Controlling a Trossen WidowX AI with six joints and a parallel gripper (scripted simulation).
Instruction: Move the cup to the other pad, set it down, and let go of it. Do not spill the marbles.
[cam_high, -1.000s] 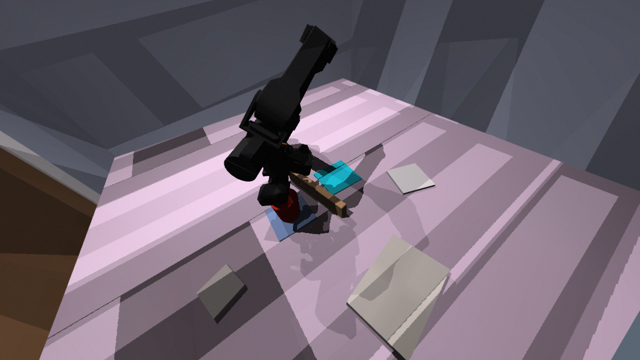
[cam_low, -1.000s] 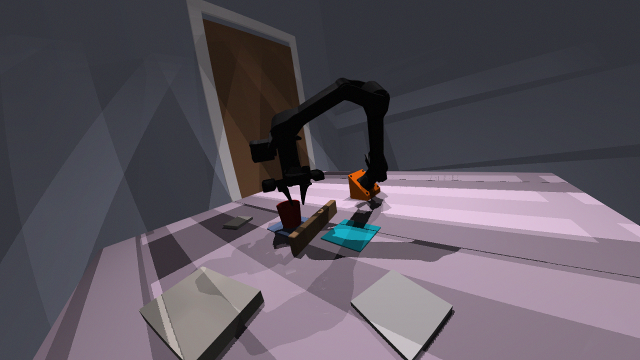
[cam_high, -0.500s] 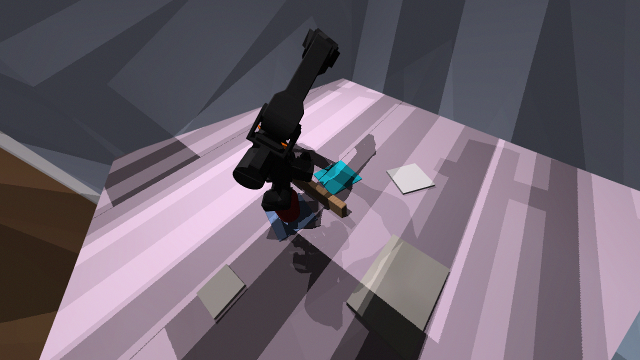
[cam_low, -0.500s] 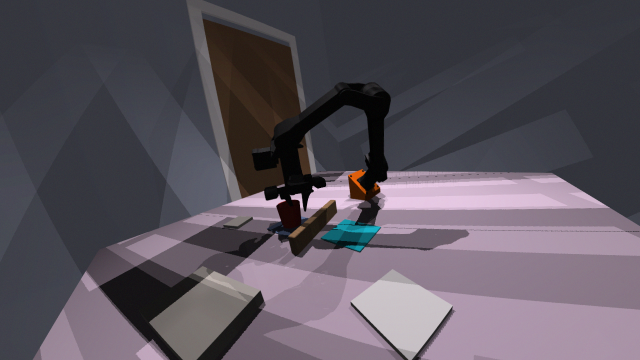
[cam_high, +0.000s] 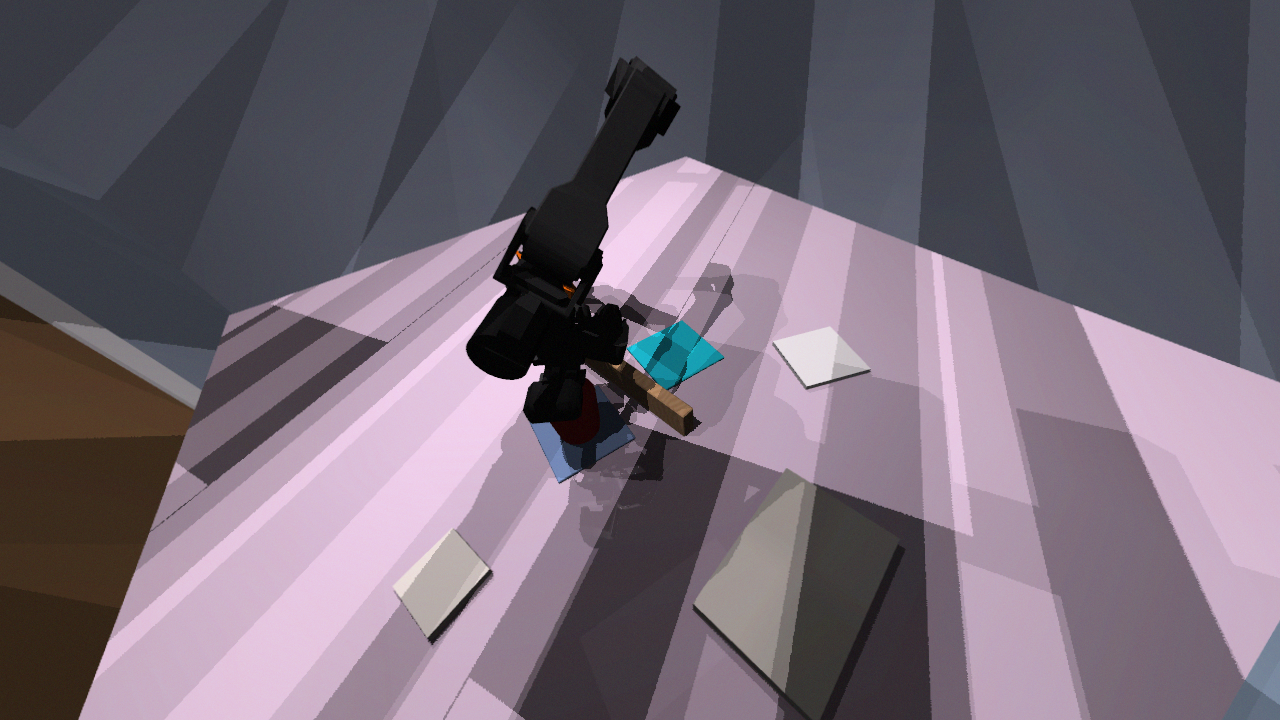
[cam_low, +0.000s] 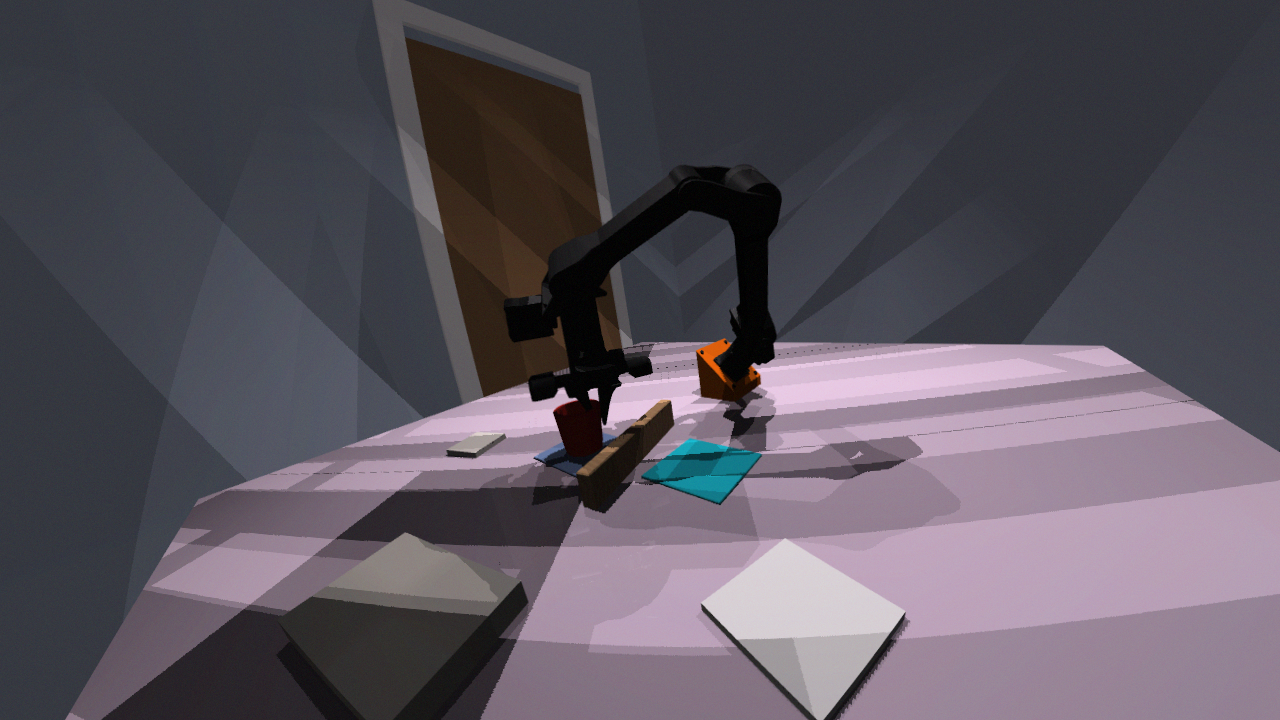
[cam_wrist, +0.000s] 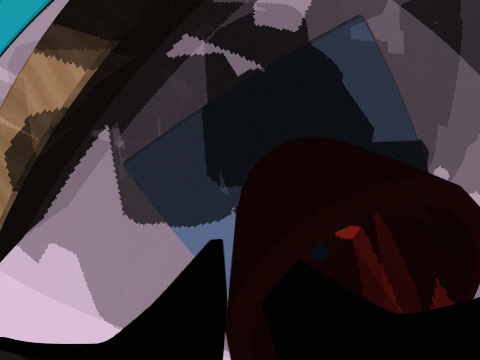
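Now: the light blue pad 40 mm below my gripper tip, 30 mm ahead of it and 20 mm to the right of it. Also, from my gripper tip: wooden bar 80 mm to the left, 20 mm below, 10 mm ahead; then teal pad 180 mm to the left, 40 mm below, 20 mm behind; then dark red cup 30 mm ahead, 20 mm to the right.
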